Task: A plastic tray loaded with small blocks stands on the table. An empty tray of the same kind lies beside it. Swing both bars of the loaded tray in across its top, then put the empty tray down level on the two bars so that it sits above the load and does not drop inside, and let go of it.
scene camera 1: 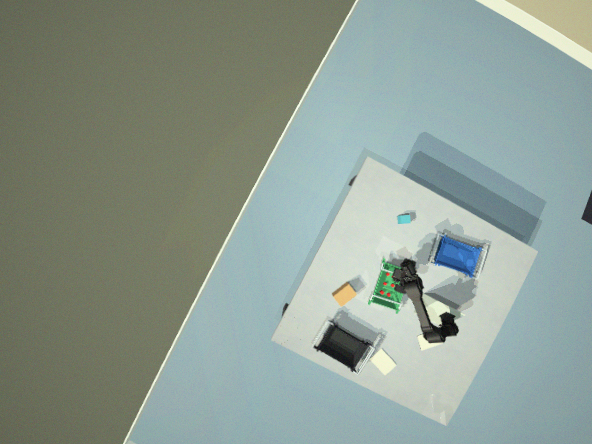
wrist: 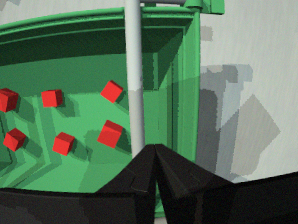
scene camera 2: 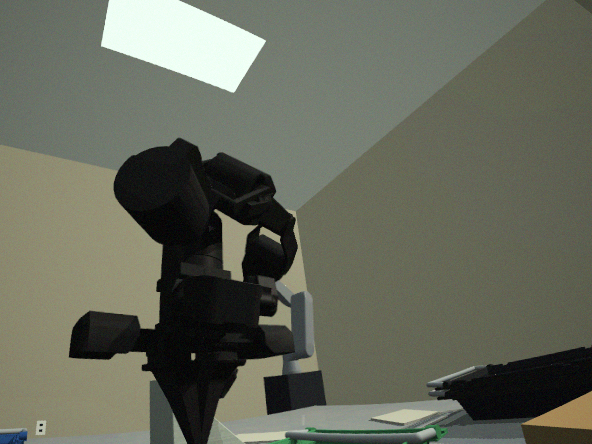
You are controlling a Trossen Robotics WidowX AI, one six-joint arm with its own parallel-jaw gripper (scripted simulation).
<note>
My gripper (wrist: 154, 151) is shut, with nothing in its grasp. Further things: a blue tray (scene camera 1: 450, 253).
The wrist view misses the blue tray: it is out of frame.
</note>
